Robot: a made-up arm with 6 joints.
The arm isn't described. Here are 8 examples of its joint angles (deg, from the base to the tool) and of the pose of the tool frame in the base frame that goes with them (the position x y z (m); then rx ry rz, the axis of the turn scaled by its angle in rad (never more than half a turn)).
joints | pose
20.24 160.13 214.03 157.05 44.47 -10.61 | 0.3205 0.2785 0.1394 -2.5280 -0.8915 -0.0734
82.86 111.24 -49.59 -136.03 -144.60 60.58 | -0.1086 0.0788 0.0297 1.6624 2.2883 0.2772
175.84 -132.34 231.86 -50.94 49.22 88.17 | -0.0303 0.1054 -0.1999 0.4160 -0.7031 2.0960
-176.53 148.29 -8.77 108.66 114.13 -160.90 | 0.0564 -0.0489 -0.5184 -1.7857 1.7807 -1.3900
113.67 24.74 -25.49 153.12 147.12 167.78 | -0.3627 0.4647 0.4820 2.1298 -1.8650 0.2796
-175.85 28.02 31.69 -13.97 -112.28 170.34 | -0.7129 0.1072 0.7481 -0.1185 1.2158 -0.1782
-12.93 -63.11 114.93 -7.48 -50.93 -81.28 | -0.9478 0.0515 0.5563 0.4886 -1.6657 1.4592
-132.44 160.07 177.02 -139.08 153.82 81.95 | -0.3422 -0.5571 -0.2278 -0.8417 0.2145 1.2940
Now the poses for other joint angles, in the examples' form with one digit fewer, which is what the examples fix.
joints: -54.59 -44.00 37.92 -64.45 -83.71 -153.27
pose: -0.161 0.105 1.084 2.797 0.215 0.106
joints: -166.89 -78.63 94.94 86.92 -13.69 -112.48
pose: 0.973 0.236 0.265 -2.625 -0.663 -0.027
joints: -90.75 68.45 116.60 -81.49 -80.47 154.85
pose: -0.036 -0.931 0.693 -1.974 0.215 -0.178
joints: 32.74 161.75 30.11 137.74 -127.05 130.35
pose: -0.096 0.082 -0.661 0.402 -0.056 0.015
